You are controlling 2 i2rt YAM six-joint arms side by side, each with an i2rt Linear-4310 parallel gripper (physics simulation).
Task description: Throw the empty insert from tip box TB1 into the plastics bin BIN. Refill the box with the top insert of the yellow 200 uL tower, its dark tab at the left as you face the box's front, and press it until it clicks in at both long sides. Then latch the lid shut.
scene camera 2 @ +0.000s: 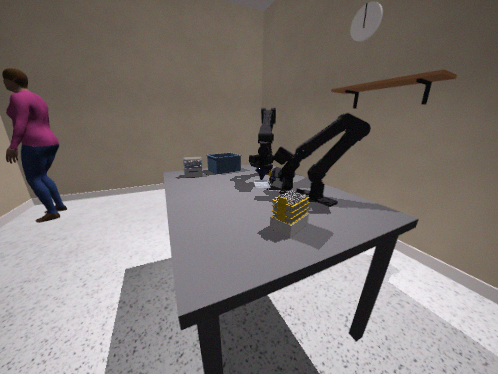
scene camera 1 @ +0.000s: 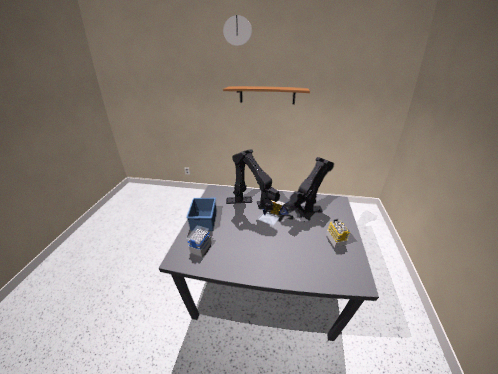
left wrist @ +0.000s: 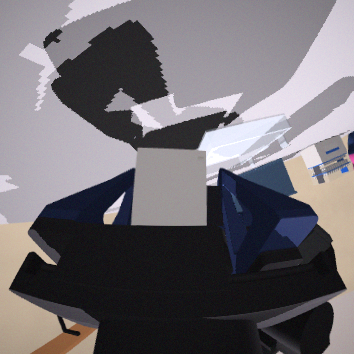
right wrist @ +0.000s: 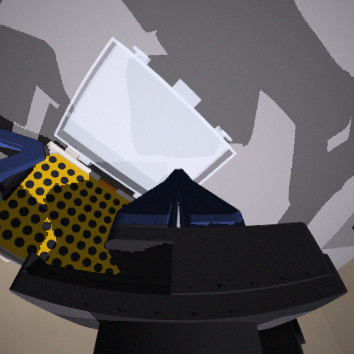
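Where they show: left gripper, fingertip midpoint: [scene camera 2: 276,183] [scene camera 1: 280,212] [left wrist: 177,174] [right wrist: 42,173]; right gripper, fingertip midpoint: [scene camera 2: 261,179] [scene camera 1: 264,214] [left wrist: 223,171] [right wrist: 178,175]; left arm's base, origin of the base link: [scene camera 2: 315,198] [scene camera 1: 308,209]; right arm's base, origin of the base link: [scene camera 1: 239,200].
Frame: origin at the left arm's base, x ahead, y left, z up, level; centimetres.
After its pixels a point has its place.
Tip box TB1 [left wrist: 170,197] {x 6.2, y -20.9, z 4.4 cm} [right wrist: 66,156] {x 8.2, y -24.2, z 1.9 cm} is between the fingers of my left gripper [left wrist: 177,174] {x 6.7, y -22.1, z 2.8 cm} [scene camera 1: 284,211] {x 6.7, y -22.1, z 2.8 cm}, which is shut on it. Its clear lid [right wrist: 100,107] {x 12.1, y -26.5, z 0.2 cm} [scene camera 1: 269,219] {x 11.0, y -29.9, z 0.2 cm} [scene camera 2: 261,184] {x 10.2, y -31.2, z 0.2 cm} [left wrist: 240,135] {x 12.2, y -24.4, z 1.3 cm} is swung open. A yellow insert [right wrist: 65,200] {x 6.1, y -25.4, z 4.7 cm} [scene camera 1: 276,207] {x 5.6, y -25.0, z 6.6 cm} with empty holes is in the box; whether its edges are seated is partly hidden. My right gripper [right wrist: 178,175] {x 8.5, y -33.5, z 2.2 cm} [scene camera 2: 262,176] {x 8.5, y -33.5, z 2.2 cm} is shut and empty, its tips over one end of the box near the lid's edge. The yellow tower [scene camera 1: 338,231] {x 34.8, y 9.7, z 11.4 cm} [scene camera 2: 291,207] {x 35.2, y 16.2, z 10.2 cm} stands at the right in scene camera 1. The blue bin BIN [scene camera 1: 202,212] {x 4.4, y -78.7, z 0.3 cm} [scene camera 2: 224,164] {x 16.4, y -67.8, z 6.5 cm} [left wrist: 272,177] {x 17.9, y -67.7, z 5.0 cm} stands at the left there.
A blue-and-grey tip tower [scene camera 1: 199,241] {x 43.5, y -70.5, z 12.1 cm} [scene camera 2: 193,167] {x 39.1, y -68.5, z 6.8 cm} [left wrist: 330,157] {x 37.4, y -68.0, z 5.9 cm} stands in front of the bin in scene camera 1. The grey table [scene camera 1: 280,260] {x 46.2, y -25.1, z 0.0 cm} [scene camera 2: 215,260] {x 59.7, y 13.7, z 0.0 cm} carries everything. A person [scene camera 2: 35,125] stands on the floor beyond the table at the left of scene camera 2.
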